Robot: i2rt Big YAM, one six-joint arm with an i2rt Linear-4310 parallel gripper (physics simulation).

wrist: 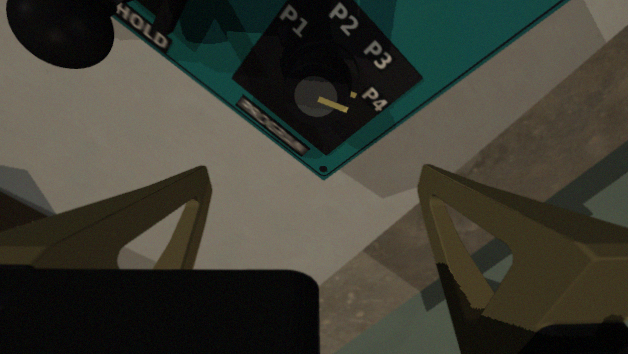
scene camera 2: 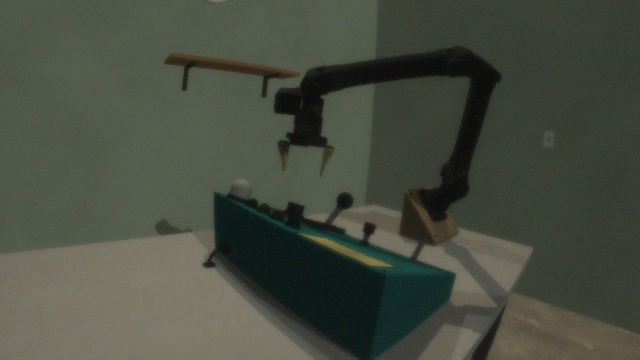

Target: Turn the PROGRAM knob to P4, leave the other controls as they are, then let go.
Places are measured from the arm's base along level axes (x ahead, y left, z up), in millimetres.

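Pixels of known places: gripper, fingertip midpoint: (wrist: 314, 177) (scene camera 2: 301, 174); arm's base at its link origin: (scene camera 2: 431, 206).
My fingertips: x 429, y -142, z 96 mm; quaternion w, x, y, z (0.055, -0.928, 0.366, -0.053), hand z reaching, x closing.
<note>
For each thing: its top centre in the pictures, then the offset to it from my fingertips. "*": a spot on its surface instead.
- PROGRAM knob at its top centre: (wrist: 321, 94) (scene camera 2: 295, 201) 21 mm ahead, 10 mm left, 69 mm down
- P4 label at a spot on its surface: (wrist: 374, 99) * 44 mm ahead, 26 mm right, 100 mm down
- black plate at a spot on its surface: (wrist: 260, 75) * 6 mm back, 43 mm left, 115 mm down
- black ball-topped lever at its top centre: (wrist: 31, 25) (scene camera 2: 345, 192) 42 mm back, 126 mm left, 26 mm down
- small black-topped lever at its top centre: (scene camera 2: 368, 222) 3 mm ahead, 250 mm left, 60 mm down
- white dome at a spot on its surface: (scene camera 2: 241, 189) * 185 mm ahead, 36 mm left, 24 mm down
- yellow strip at a spot on its surface: (scene camera 2: 350, 251) * 145 mm ahead, 350 mm left, 58 mm down
The PROGRAM knob (scene camera 2: 295, 215) (wrist: 316, 96) is black and round with a grey disc on top. In the wrist view its yellow pointer line points toward the P4 label (wrist: 374, 99), and a small yellow mark beside the knob faces the same label. The knob sits on a black plate (wrist: 260, 75) with the labels P1 to P4, at a corner of the teal console (scene camera 2: 300, 270) (wrist: 450, 30). My gripper (scene camera 2: 303, 173) (wrist: 314, 177) is open and empty, high above the knob and apart from it, pointing down.
A black ball-topped lever (scene camera 2: 344, 201) (wrist: 60, 32) and a small black-topped lever (scene camera 2: 369, 230) rise from the console. A white dome (scene camera 2: 241, 189) and several small round controls stand along its far part. A yellow strip (scene camera 2: 350, 251) lies on its top. A wooden shelf (scene camera 2: 230, 65) hangs on the wall.
</note>
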